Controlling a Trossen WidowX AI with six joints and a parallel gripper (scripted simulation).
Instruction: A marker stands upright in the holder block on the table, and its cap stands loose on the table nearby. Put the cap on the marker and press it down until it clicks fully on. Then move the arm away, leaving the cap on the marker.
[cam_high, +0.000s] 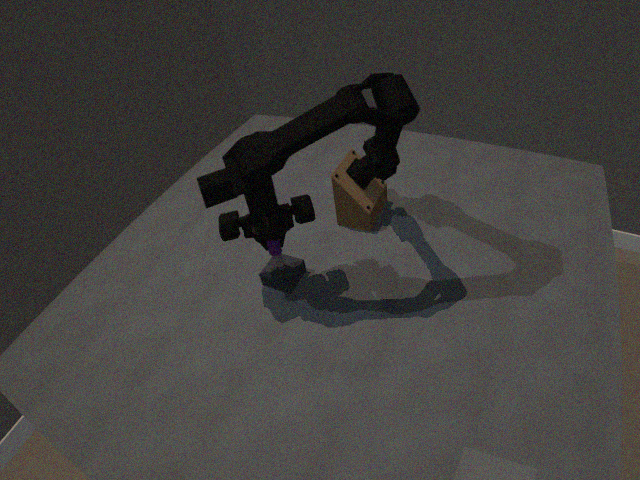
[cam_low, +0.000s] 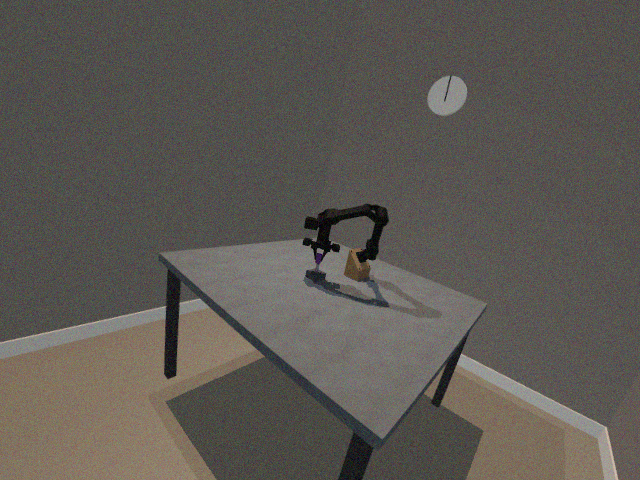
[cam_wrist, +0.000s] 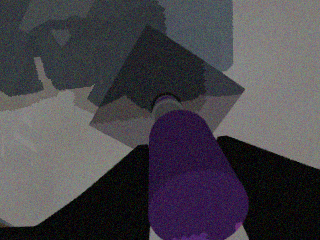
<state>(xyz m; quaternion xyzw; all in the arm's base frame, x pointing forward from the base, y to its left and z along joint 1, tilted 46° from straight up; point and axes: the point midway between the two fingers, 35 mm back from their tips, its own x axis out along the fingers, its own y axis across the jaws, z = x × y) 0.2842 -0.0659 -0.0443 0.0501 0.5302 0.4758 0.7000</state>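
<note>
My gripper tip is 20 mm above the marker. Round my gripper tip: purple cap: 10 mm above.
</note>
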